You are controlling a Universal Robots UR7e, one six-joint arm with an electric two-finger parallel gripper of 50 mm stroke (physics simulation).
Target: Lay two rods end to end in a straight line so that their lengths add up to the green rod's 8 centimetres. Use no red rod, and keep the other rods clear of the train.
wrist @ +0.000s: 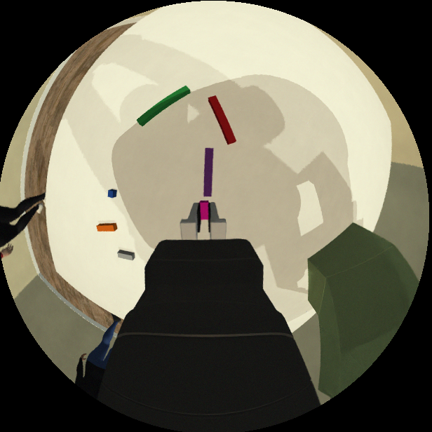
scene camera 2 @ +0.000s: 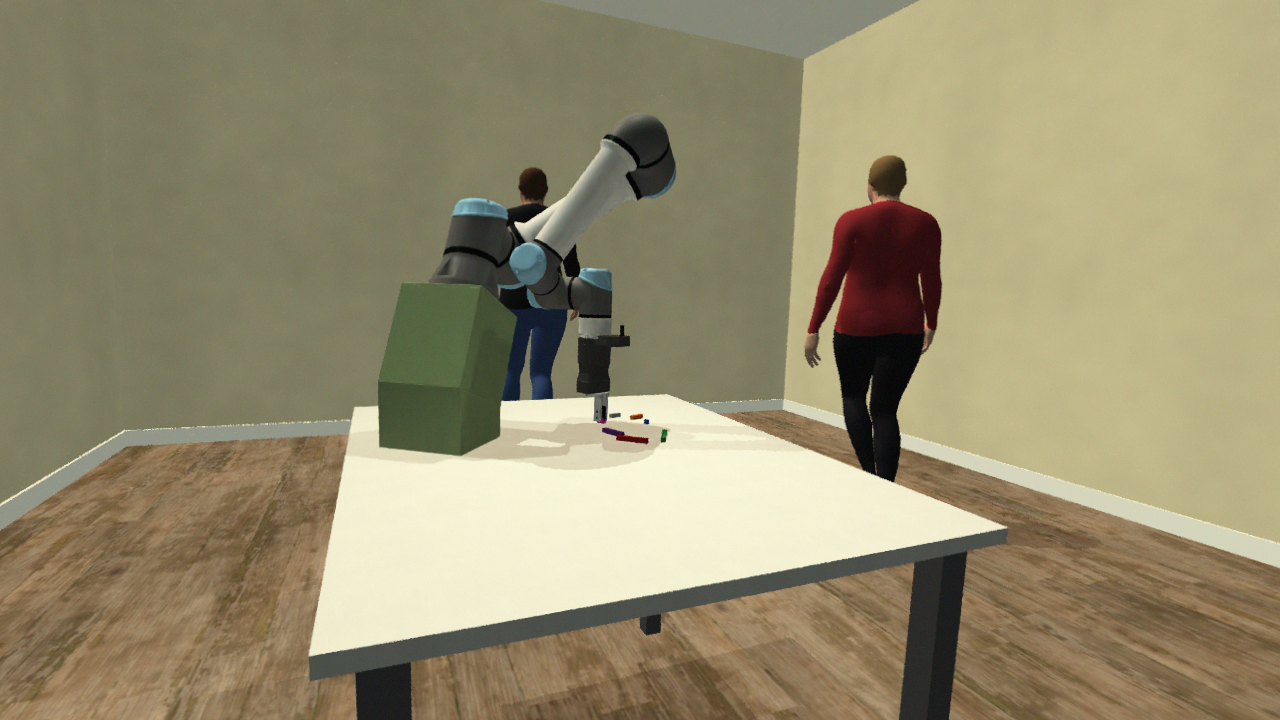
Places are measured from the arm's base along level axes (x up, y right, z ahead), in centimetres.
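Pixels of known places: gripper, between the fingertips: (scene camera 2: 600,420); arm's base, origin of its link: (scene camera 2: 462,300).
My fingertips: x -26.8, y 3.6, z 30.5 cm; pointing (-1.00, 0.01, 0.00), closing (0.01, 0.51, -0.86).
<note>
Ahead of a thing's pixels: the offset from my fingertips to its top centre. Level surfaces: height alone.
My gripper (scene camera 2: 600,419) (wrist: 204,211) points down, low over the table, shut on a magenta rod (scene camera 2: 601,420) (wrist: 204,210). The magenta rod's end is near the near end of a purple rod @[dz +1.9, dx -1.3, dy +4.2 cm] (scene camera 2: 613,431) (wrist: 208,172); in the wrist view the two are roughly in line, with a small gap showing. Whether the magenta rod touches the table I cannot tell. A red rod @[dz +4.0, dx -1.3, dy +11.2 cm] (scene camera 2: 631,439) (wrist: 222,120) lies at an angle beyond the purple rod's far end, apart from it. The green rod @[dz +12.0, dx -1.3, dy +9.6 cm] (scene camera 2: 664,435) (wrist: 163,106) lies apart, to the left of the red rod in the wrist view.
A blue cube @[dz +13.1, dx -1.3, dy -4.7 cm] (scene camera 2: 646,421) (wrist: 112,193), an orange rod @[dz +12.6, dx -1.3, dy -10.6 cm] (scene camera 2: 636,416) (wrist: 107,227) and a grey rod @[dz +7.7, dx -1.3, dy -13.5 cm] (scene camera 2: 614,415) (wrist: 126,255) lie left of the gripper in the wrist view. The green robot pedestal (scene camera 2: 438,416) (wrist: 360,290) stands on the table @[dx -2.3 cm] (scene camera 2: 581,528). Two people stand beyond the table.
</note>
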